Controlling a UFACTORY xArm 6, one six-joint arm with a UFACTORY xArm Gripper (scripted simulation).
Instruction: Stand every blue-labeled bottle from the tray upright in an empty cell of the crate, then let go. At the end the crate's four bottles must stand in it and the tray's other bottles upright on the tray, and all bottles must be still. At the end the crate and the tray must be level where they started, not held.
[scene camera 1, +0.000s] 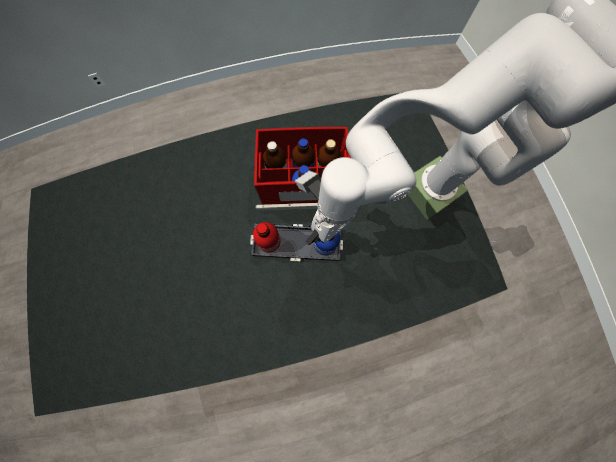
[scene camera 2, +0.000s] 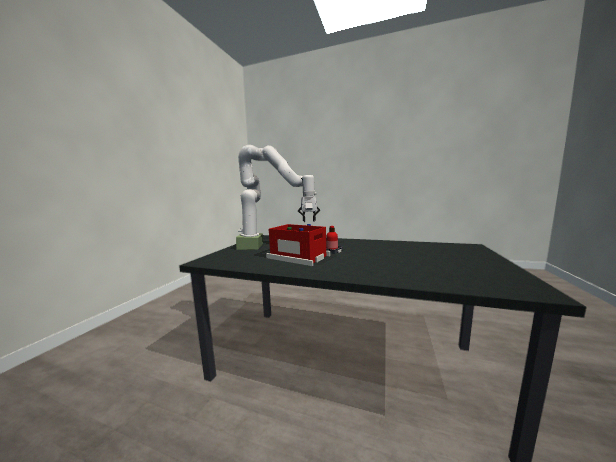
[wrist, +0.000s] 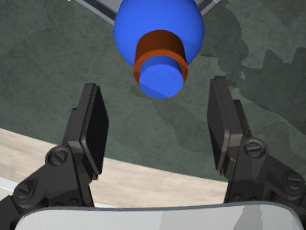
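Crate (scene camera 1: 273, 191), (scene camera 2: 310, 243); out of frame in the wrist view. Grey tray (scene camera 1: 293, 244). My gripper (scene camera 1: 329, 230), (wrist: 155, 99).
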